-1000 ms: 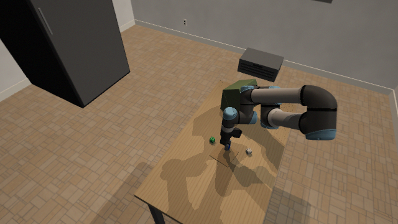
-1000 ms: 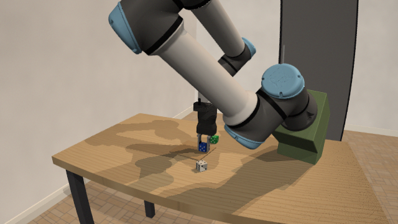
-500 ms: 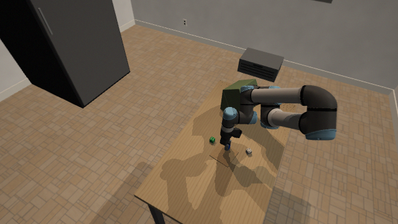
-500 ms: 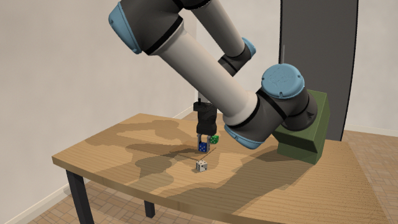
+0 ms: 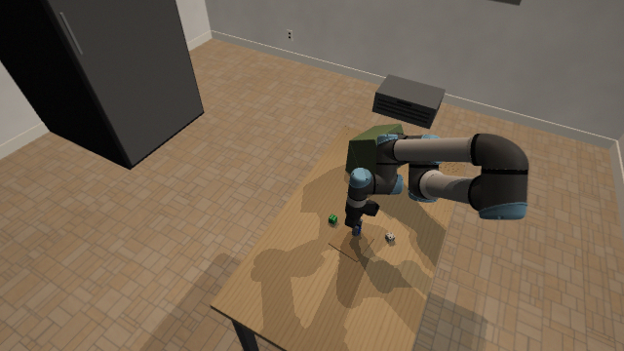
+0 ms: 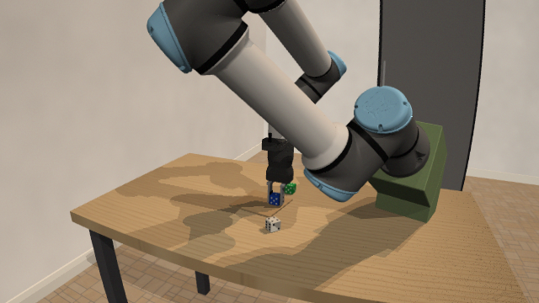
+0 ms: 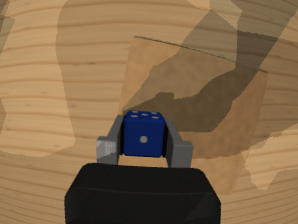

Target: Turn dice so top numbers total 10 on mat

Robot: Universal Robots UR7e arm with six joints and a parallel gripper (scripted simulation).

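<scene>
Right now the blue die is right at my hand. Also, from my hand: tan mat 50 mm ahead, 10 mm to the left, 30 mm below; then green die 10 mm ahead, 120 mm to the right, 10 mm below; then white die 60 mm behind, 130 mm to the left, 10 mm below.
</scene>
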